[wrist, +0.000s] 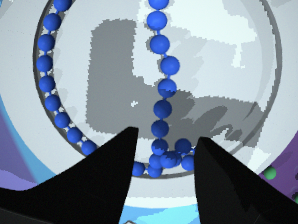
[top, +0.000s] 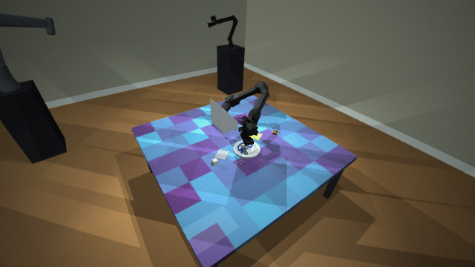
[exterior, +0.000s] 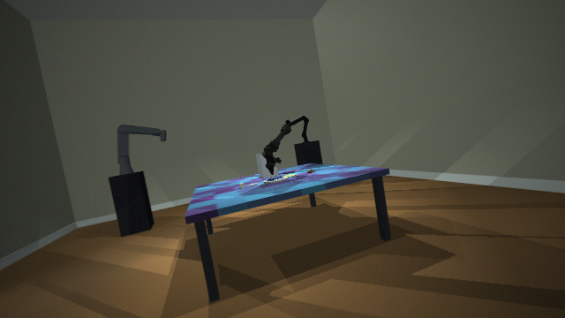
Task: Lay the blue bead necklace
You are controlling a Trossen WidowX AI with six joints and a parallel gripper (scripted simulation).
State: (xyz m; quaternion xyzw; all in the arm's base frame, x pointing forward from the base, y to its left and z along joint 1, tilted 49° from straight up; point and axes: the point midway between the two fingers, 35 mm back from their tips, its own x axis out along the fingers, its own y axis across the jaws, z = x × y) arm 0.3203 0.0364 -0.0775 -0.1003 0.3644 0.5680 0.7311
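Right now the round white bead board is 40 mm below my gripper tip and 20 mm to the left of it. Also, from my gripper tip: cream cube 260 mm to the right, 40 mm below, 10 mm behind; then yellow patch 180 mm to the left, 100 mm behind, 50 mm below; then flat grey square 160 mm to the right, 60 mm behind, 50 mm below.
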